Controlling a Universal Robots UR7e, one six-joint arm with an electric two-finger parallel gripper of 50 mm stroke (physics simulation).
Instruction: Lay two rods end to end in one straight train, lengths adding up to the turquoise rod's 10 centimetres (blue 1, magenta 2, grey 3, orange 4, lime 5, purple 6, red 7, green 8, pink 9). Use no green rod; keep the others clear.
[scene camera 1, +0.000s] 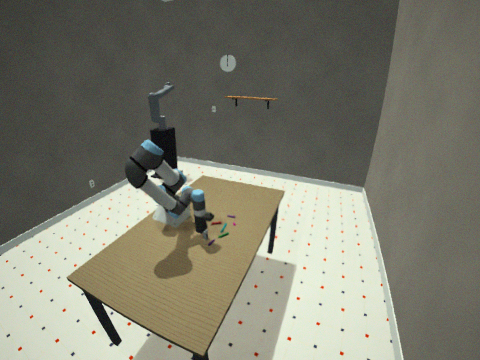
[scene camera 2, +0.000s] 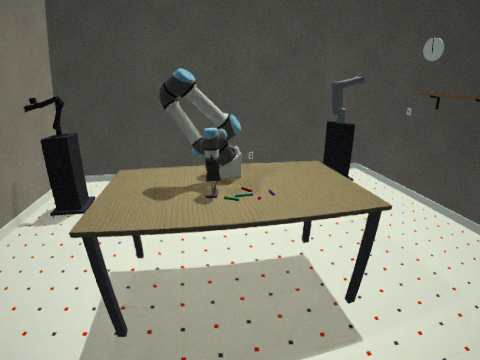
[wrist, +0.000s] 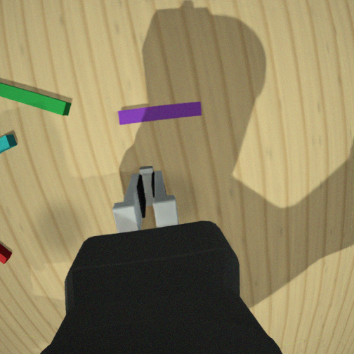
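Pixels of known places: gripper, fingertip midpoint: (scene camera 1: 205, 238) (scene camera 2: 214, 192); arm's base at its link origin: (scene camera 2: 229, 158).
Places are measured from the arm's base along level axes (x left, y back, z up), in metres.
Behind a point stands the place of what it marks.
My gripper (scene camera 1: 205, 235) @(x -0.159, y -0.337, z -0.099 m) (scene camera 2: 214, 189) @(x -0.159, y -0.337, z -0.099 m) (wrist: 148, 185) is shut on the grey rod (wrist: 146, 170), whose end shows between the fingertips in the wrist view; its height over the table is hard to tell. A purple rod (scene camera 1: 211, 242) @(x -0.188, y -0.390, z -0.095 m) (scene camera 2: 211, 196) @(x -0.182, y -0.392, z -0.096 m) (wrist: 160, 113) lies just beyond the fingers. The turquoise rod (scene camera 1: 223, 228) @(x -0.021, y -0.408, z -0.094 m) (scene camera 2: 244, 195) @(x -0.008, y -0.411, z -0.098 m) (wrist: 7, 143) and the red rod (scene camera 1: 216, 223) @(x 0.023, y -0.336, z -0.099 m) (scene camera 2: 246, 189) @(x 0.024, y -0.336, z -0.096 m) (wrist: 4, 253) lie to the left in the wrist view, both partly cut off there, and apart from each other.
The green rod (scene camera 1: 223, 235) @(x -0.091, y -0.435, z -0.097 m) (scene camera 2: 231, 198) @(x -0.085, y -0.439, z -0.096 m) (wrist: 35, 99) lies between the near purple rod and the turquoise rod. A magenta rod (scene camera 1: 234, 224) @(x 0.058, y -0.462, z -0.099 m) (scene camera 2: 259, 198) @(x 0.057, y -0.467, z -0.098 m) and a second purple rod (scene camera 1: 231, 216) @(x 0.144, y -0.408, z -0.096 m) (scene camera 2: 271, 192) @(x 0.144, y -0.415, z -0.094 m) lie farther along the wooden table (scene camera 1: 165, 305) @(x -0.697, y -0.371, z -0.104 m) (scene camera 2: 310, 190) @(x 0.387, y -0.421, z -0.103 m).
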